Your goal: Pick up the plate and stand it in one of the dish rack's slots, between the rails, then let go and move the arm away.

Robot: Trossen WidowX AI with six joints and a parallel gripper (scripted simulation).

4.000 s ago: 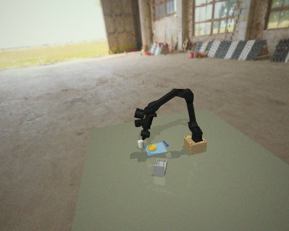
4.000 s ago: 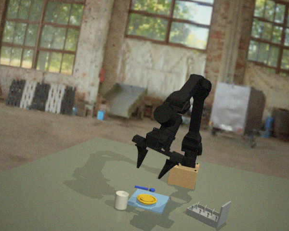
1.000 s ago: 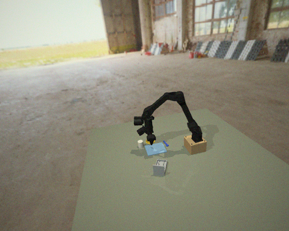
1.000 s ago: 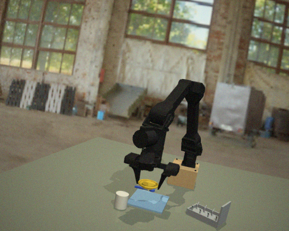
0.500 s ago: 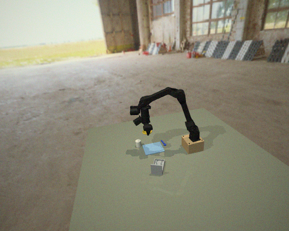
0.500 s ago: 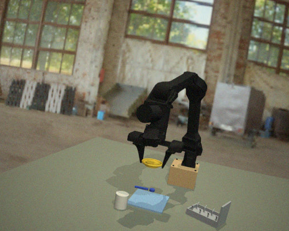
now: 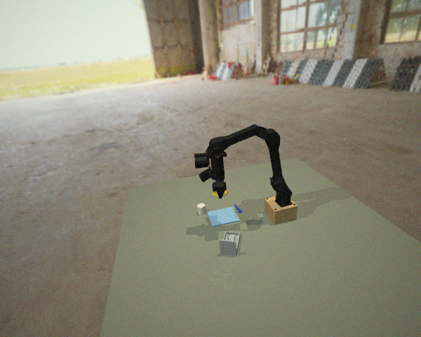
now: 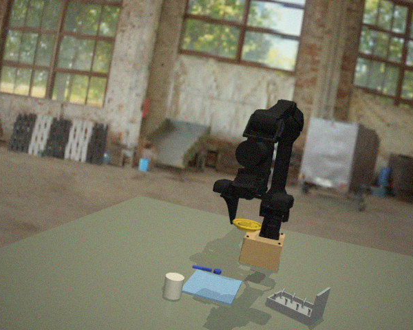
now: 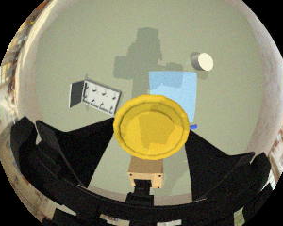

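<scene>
Now: the grey dish rack 160 mm to the left of my gripper tip, 160 mm below it and 10 mm ahead of it. From my gripper tip the other things lie so: yellow plate: 10 mm above; then light blue mat: 180 mm below, 60 mm to the right, 20 mm behind; then white cylinder: 160 mm below, 130 mm to the right, 80 mm ahead.
</scene>
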